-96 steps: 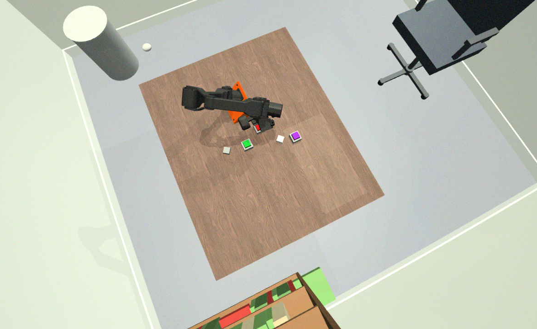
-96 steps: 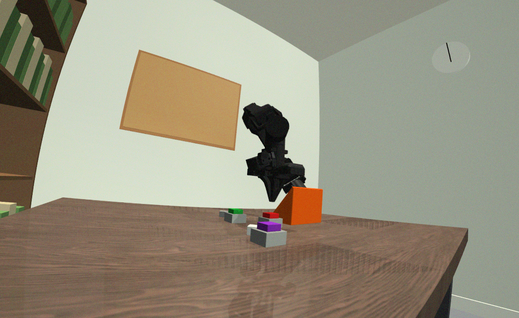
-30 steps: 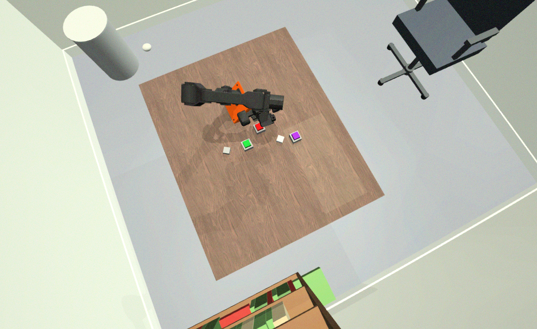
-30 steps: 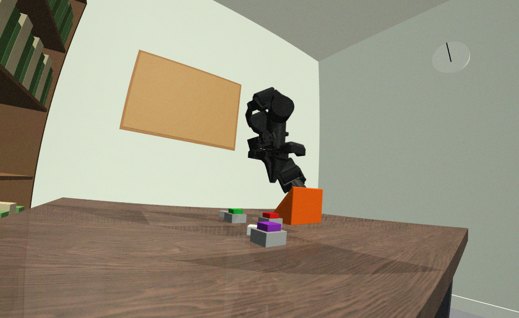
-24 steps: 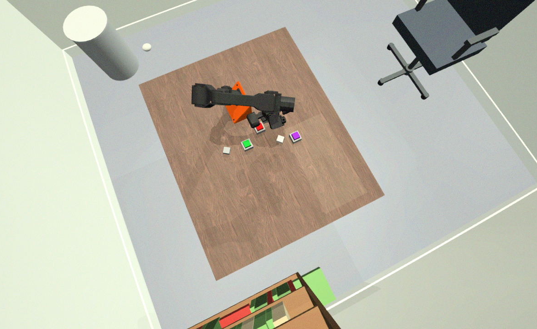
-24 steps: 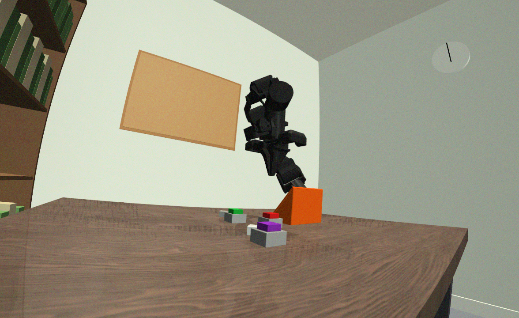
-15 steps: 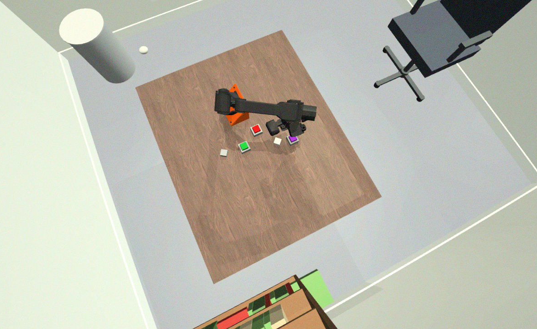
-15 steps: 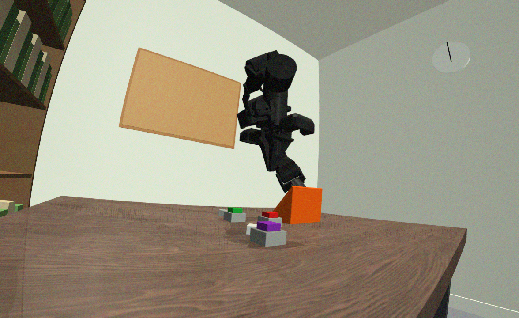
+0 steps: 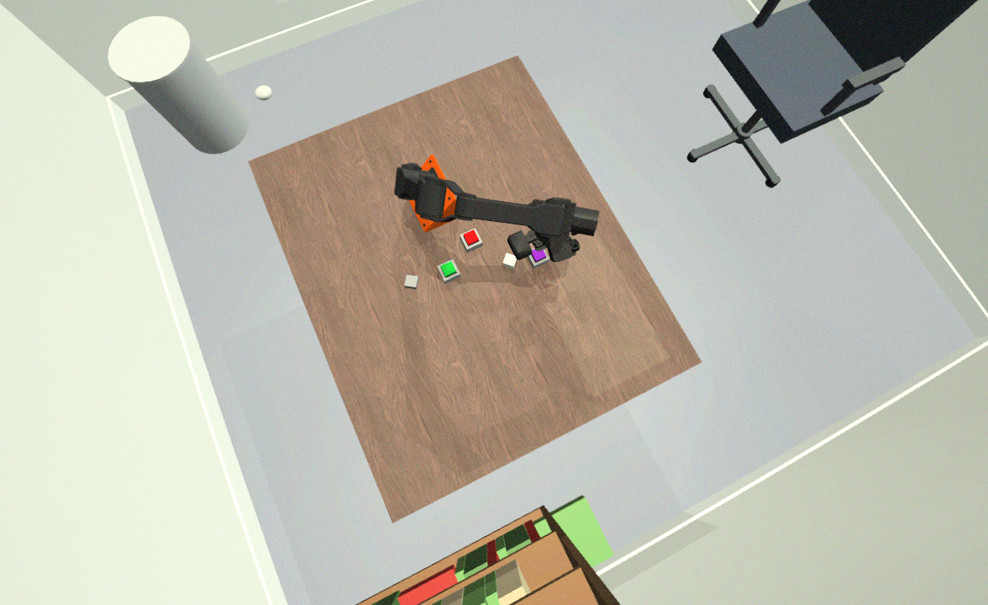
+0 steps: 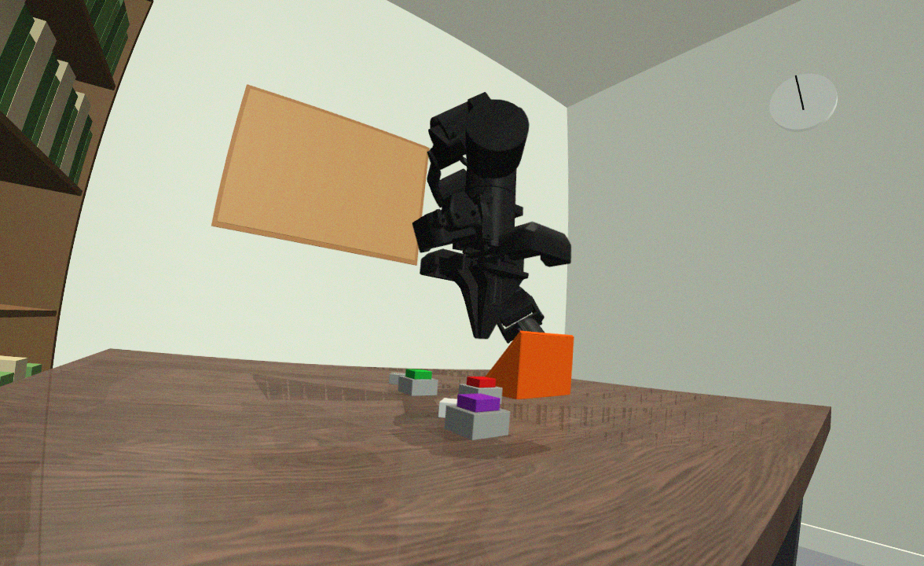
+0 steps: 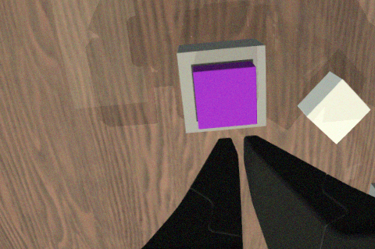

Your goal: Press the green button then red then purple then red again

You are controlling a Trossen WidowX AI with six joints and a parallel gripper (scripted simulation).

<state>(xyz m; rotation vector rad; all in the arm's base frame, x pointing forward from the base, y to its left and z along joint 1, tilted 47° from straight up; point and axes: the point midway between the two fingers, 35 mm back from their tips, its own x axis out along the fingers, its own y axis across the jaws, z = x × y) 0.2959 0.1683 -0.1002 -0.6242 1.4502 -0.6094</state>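
Now: gripper tip 70 mm above the purple button. Also, from my gripper tip: red button (150 mm to the right, 130 mm behind, 70 mm below); green button (240 mm to the right, 70 mm below, 70 mm behind); white block (90 mm below, 80 mm to the right, 30 mm behind).
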